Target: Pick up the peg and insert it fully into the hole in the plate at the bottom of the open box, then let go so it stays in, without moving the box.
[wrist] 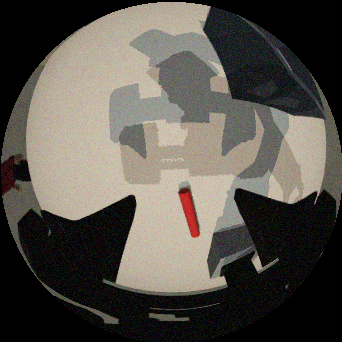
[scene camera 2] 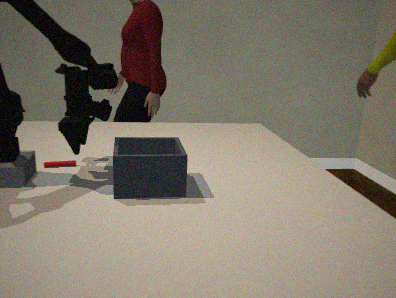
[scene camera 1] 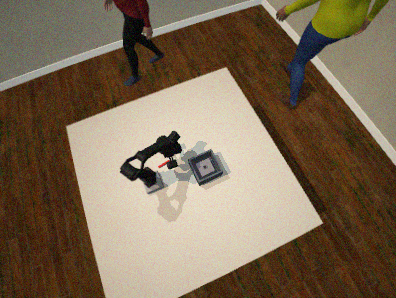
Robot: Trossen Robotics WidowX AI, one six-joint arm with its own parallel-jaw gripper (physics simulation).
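Places are measured from the arm's base along level axes (x ahead, y left, z up), in millimetres.
Pixels of known places: gripper, fingertip midpoint: (wrist: 186,197) (scene camera 2: 80,149) (scene camera 1: 170,158); arm's base at its link origin: (wrist: 235,264) (scene camera 2: 2,157) (scene camera 1: 150,180).
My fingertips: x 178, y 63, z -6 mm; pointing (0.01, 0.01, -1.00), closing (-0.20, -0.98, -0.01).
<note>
For each thing: its top centre in the pictures, then the offset to it from my fingertips. Level surfaces: height alone.
- red peg at its top centre: (wrist: 190,218) (scene camera 2: 60,161) (scene camera 1: 163,163) dy +2, dx -52, dz -32 mm
- dark open box at its top centre: (scene camera 2: 148,145) (scene camera 1: 205,165) dy -174, dx +153, dz +52 mm
- pale plate at its top centre: (scene camera 1: 205,166) dy -174, dx +152, dz +15 mm
- pale table at its surface level: dz -46 mm
The red peg (scene camera 1: 164,164) (scene camera 2: 60,163) (wrist: 189,212) lies flat on the table, between the arm's base and the box. My gripper (scene camera 2: 76,152) (wrist: 186,197) is open and empty. It points down and hangs a little above the table; in the wrist view the peg shows between the two spread fingers, below them. The dark open box (scene camera 1: 205,180) (scene camera 2: 150,176) (wrist: 250,65) stands upright to the right of the peg. In scene camera 1 the pale plate (scene camera 1: 201,172) with its small dark hole (scene camera 1: 205,167) shows at the box's bottom; in scene camera 2 the box wall hides it.
The arm's grey base (scene camera 1: 156,189) (scene camera 2: 17,172) (wrist: 232,239) stands on the pale table (scene camera 1: 225,240) (scene camera 2: 250,240) (wrist: 75,125), to the left of the peg in scene camera 2. Shadows of the arm fall around the peg and box. Two people stand beyond the table.
</note>
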